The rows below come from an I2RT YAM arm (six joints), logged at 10 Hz.
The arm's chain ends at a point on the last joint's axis. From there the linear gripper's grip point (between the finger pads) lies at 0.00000 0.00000 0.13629 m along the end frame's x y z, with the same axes.
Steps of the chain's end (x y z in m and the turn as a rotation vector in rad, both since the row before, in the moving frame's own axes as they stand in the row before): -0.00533, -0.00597, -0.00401, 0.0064, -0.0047, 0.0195; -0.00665, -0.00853, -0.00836, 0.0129, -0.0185, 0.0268; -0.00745, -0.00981, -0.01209, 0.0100, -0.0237, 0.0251; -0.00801, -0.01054, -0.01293, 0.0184, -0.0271, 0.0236; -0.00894, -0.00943, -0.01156, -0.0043, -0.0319, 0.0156
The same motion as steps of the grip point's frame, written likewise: -0.00596, -0.00685, -0.00401, 0.0064, -0.0047, 0.0195; -0.00915, -0.01032, -0.00839, 0.0129, -0.0185, 0.0268; -0.01066, -0.01121, -0.01214, 0.0100, -0.0237, 0.0251; -0.01167, -0.01309, -0.01300, 0.0184, -0.0271, 0.0236; -0.01329, -0.00888, -0.01163, -0.0043, -0.0319, 0.0156
